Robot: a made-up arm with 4 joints.
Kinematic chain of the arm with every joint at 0, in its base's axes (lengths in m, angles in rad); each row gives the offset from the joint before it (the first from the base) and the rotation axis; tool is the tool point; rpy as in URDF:
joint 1: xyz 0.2 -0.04 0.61 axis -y
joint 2: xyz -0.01 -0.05 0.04 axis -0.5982 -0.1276 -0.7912
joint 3: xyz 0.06 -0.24 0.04 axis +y
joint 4: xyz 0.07 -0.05 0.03 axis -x
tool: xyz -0.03 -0.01 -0.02 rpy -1.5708 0 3.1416
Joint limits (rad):
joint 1: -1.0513..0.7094
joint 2: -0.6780..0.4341
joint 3: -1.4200..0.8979
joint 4: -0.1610..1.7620
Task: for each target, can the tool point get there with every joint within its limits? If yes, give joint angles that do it. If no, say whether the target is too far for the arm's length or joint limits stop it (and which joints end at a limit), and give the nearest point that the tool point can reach.
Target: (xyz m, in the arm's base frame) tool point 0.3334 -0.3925 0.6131
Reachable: yes | joints -0.8805 -0.0785 -0.9467 0.2280
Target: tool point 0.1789 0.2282 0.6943
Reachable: no: joint limits stop it (at a limit: joint 1, joint 2, joint 4) | nearest point 0.4029 -0.2800 0.7033 | short by 0.555 m
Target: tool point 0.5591 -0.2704 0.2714
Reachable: no: too far | nearest point 0.3825 -0.2839 0.4379 | short by 0.243 m
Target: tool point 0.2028 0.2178 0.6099
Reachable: no: joint limits stop it (at a limit: joint 2, joint 3, joint 4) | nearest point 0.4224 -0.2800 0.6021 | short by 0.544 m
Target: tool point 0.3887 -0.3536 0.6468
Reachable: yes | joints 0.1060 -0.4296 0.0633 0.7708
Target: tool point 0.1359 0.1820 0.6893
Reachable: no: joint limits stop it (at a limit: joint 1, joint 2, joint 3, joint 4) | nearest point 0.4028 -0.2800 0.7015 | short by 0.534 m
